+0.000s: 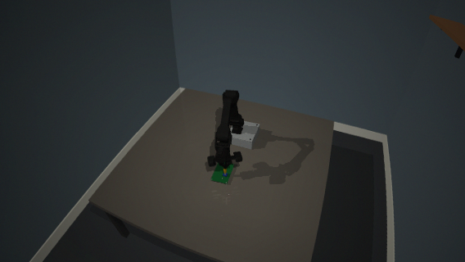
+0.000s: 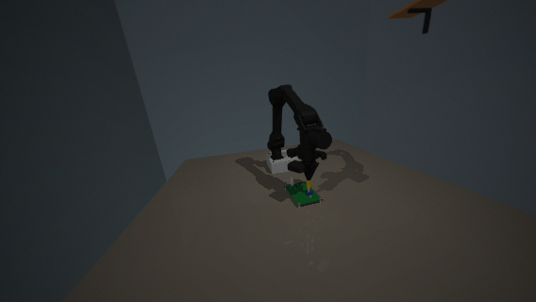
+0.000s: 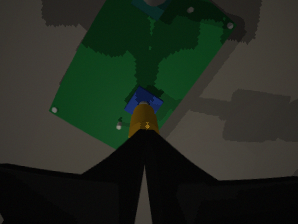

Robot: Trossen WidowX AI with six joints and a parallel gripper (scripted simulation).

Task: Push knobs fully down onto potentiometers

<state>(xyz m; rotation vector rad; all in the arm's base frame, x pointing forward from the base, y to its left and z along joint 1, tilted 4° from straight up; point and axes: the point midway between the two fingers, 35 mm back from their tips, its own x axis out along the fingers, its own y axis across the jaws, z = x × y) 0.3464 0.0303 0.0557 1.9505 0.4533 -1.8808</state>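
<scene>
My gripper tip is 10 mm above the orange knob. Also, from my gripper tip: white knob (70 mm behind, 40 mm to the right, 30 mm below).
</scene>
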